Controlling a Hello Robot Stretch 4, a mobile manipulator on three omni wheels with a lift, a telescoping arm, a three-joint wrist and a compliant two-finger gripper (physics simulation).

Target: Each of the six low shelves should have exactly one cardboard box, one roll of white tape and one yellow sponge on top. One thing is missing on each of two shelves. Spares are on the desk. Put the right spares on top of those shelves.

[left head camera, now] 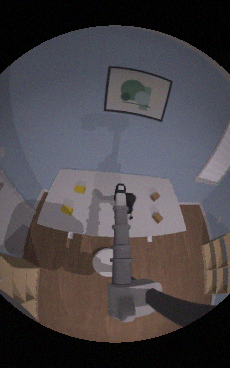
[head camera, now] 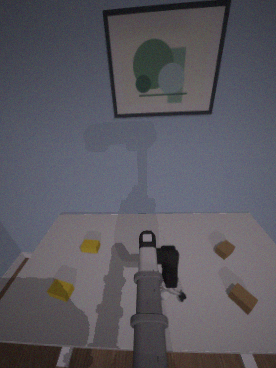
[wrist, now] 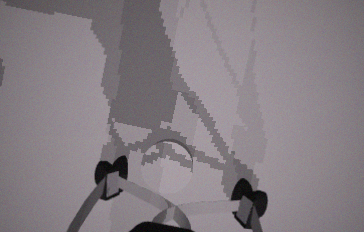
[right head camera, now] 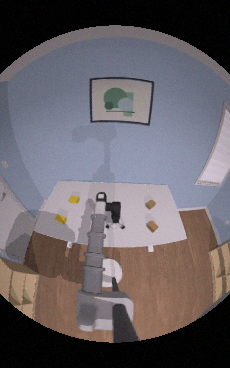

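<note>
My gripper (right head camera: 115,227) (wrist: 181,181) is open and empty over the middle of the white desk (head camera: 200,327) (left head camera: 135,230) (right head camera: 135,239). In the wrist view a white tape roll (wrist: 168,172) lies flat on the desk, slightly beyond the line between the fingertips and nearer the left one. Two yellow sponges, a rear one (head camera: 90,246) (left head camera: 79,189) (right head camera: 74,199) and a front one (head camera: 61,290) (left head camera: 67,210) (right head camera: 61,219), lie at the desk's left. Two cardboard boxes, a rear one (head camera: 225,249) (left head camera: 155,196) (right head camera: 150,204) and a front one (head camera: 242,299) (left head camera: 157,217) (right head camera: 152,226), lie at the right. The arm hides part of the desk.
Parts of wooden shelf units show at the lower left and lower right of both side head views; what stands on their tops cannot be made out. A white round object (left head camera: 103,262) (right head camera: 113,272) shows below the arm. A framed picture (head camera: 165,107) hangs behind the desk.
</note>
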